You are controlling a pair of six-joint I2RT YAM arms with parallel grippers.
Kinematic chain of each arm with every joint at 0, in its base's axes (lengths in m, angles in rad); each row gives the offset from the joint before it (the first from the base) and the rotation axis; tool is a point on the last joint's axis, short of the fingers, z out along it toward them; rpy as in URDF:
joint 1: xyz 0 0 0.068 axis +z
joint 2: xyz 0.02 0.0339 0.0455 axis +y
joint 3: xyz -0.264 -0.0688 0 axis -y
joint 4: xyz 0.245 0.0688 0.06 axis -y
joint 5: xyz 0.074 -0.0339 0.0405 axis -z
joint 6: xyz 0.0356 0 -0.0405 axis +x
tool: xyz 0 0 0 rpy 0 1.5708 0
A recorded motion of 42 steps. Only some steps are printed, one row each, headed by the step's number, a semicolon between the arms.
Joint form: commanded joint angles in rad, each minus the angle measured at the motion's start. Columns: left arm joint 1, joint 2, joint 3, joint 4, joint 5, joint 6; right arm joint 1, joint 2, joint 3, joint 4, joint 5, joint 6.
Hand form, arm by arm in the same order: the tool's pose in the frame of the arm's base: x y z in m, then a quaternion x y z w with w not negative. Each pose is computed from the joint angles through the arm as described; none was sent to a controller.
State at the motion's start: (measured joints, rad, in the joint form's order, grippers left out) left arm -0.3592 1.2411 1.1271 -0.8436 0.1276 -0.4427; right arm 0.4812 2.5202 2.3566 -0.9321 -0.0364 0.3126
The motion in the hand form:
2: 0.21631 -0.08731 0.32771 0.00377 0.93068 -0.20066 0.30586; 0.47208 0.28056 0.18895 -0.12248 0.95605 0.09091 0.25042
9: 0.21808 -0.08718 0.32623 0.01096 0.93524 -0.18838 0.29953; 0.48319 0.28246 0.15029 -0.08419 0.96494 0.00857 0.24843
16: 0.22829 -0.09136 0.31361 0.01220 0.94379 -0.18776 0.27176; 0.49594 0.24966 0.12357 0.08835 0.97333 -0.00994 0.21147
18: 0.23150 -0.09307 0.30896 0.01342 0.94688 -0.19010 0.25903; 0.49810 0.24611 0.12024 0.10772 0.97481 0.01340 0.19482
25: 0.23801 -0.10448 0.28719 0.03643 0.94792 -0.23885 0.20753; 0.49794 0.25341 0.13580 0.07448 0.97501 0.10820 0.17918
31: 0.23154 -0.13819 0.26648 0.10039 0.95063 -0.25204 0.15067; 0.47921 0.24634 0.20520 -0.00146 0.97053 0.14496 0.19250
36: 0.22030 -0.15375 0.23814 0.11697 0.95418 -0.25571 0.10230; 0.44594 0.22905 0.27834 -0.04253 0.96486 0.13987 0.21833
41: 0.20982 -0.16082 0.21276 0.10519 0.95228 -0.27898 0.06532; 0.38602 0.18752 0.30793 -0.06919 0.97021 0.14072 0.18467
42: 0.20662 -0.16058 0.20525 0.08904 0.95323 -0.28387 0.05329; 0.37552 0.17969 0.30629 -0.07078 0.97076 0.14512 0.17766
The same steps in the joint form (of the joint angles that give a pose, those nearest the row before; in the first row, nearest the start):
2: -0.0013 -0.0860 0.0019 0.0353 0.0243 0.0316; 0.0571 0.0507 0.0809 0.0331 0.0686 -0.0380
9: 0.0002 -0.0723 0.0112 0.0153 0.0135 0.0546; 0.0603 0.1886 0.2050 -0.0265 0.2340 0.0079
16: 0.0017 -0.0186 0.0081 0.0168 0.0334 0.0561; 0.0006 0.2470 0.2312 -0.1048 0.2790 0.3066
18: 0.0018 0.0012 0.0081 0.0137 0.0472 0.0562; -0.0103 0.2577 0.2418 -0.1124 0.2253 0.3453
25: -0.0135 0.0565 -0.0301 0.0505 0.1759 0.0561; -0.0103 0.2121 0.2040 -0.0452 0.0380 0.3104
31: -0.1344 0.1241 -0.0456 0.0536 0.2160 0.0715; -0.0118 0.0326 0.1241 -0.0863 -0.0463 0.1740
36: -0.2022 0.1563 -0.1206 0.0919 0.2420 0.0440; -0.0118 -0.1728 0.0382 -0.1661 -0.0358 0.0879
41: -0.2391 0.1686 -0.2127 0.1760 0.2986 -0.0250; -0.0394 -0.4979 -0.3539 -0.1663 -0.0890 0.0158
42: -0.2437 0.1686 -0.2432 0.2007 0.3110 -0.0647; -0.0470 -0.5531 -0.4382 -0.1480 -0.1061 0.0081

